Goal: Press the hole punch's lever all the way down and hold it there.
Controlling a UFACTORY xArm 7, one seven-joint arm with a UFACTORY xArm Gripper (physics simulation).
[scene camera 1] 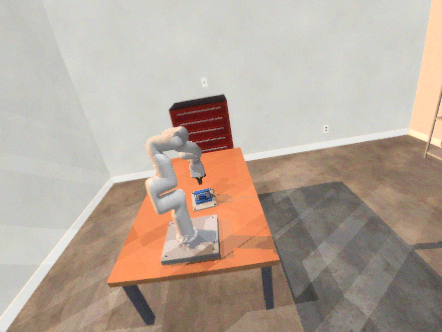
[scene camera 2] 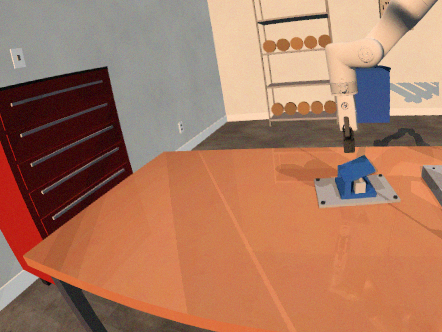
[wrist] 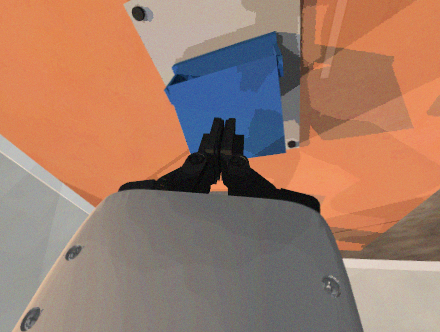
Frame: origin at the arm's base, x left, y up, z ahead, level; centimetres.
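Seen in the pictures: gripper, fingertip midpoint: [scene camera 1: 200, 184] [scene camera 2: 349, 152] [wrist: 225, 133]; arm's base at its link origin: [scene camera 1: 187, 235].
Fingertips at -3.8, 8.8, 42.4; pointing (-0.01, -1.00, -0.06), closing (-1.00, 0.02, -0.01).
Note:
Offsets run from my fingertips to a thing's middle, as dx, dy, dz. "*": to the spot under its first point. Level surfaces: height alone.
The blue hole punch {* -0.1, -10.4, -0.9} [scene camera 1: 203, 196] [scene camera 2: 348, 187] stands on a light grey plate {+0.2, -11.8, -1.9} [scene camera 1: 198, 206] [scene camera 2: 327, 198] [wrist: 167, 32] on the table. Its lever {+0.2, -5.1, -1.9} [scene camera 2: 358, 168] [wrist: 225, 95] is tilted, with its right end raised in scene camera 2. A pale block {* +5.3, -8.2, -3.3} [scene camera 2: 359, 186] shows under the lever. My gripper [scene camera 1: 200, 183] [scene camera 2: 349, 151] [wrist: 225, 133] is shut and empty, pointing down. In scene camera 2 its fingertips hang above the lever's lower left part, with a visible gap between them. In the wrist view the fingers overlap part of the lever.
The arm's grey base plate [scene camera 1: 209, 227] [scene camera 2: 435, 181] is bolted to the orange table {dy -12.4} [scene camera 1: 135, 260] [scene camera 2: 150, 225], near the hole punch. A red drawer cabinet [scene camera 1: 200, 120] [scene camera 2: 65, 120] stands beyond the table's end. A shelf rack [scene camera 2: 295, 84] and a blue bin [scene camera 2: 374, 95] stand in the background.

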